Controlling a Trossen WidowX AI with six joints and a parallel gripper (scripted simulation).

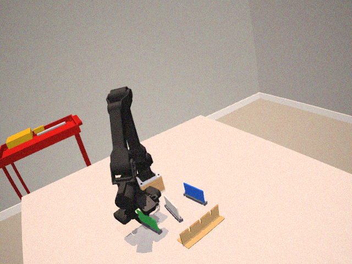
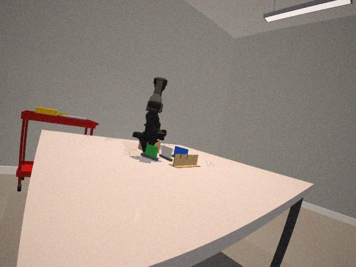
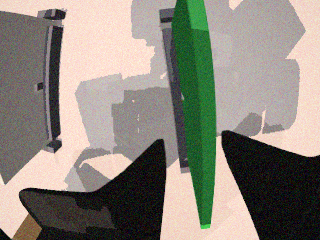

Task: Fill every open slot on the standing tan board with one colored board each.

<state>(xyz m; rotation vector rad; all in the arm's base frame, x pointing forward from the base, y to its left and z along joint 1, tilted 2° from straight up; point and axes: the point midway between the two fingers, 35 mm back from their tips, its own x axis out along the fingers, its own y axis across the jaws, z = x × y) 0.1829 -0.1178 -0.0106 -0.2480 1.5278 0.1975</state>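
The tan board lies 160 mm ahead of my gripper tip and 140 mm to the left of it. Round my gripper tip: green board: 20 mm ahead, 10 mm to the left; blue board: 220 mm to the left, 10 mm ahead; white board: 110 mm to the left, 20 mm ahead.
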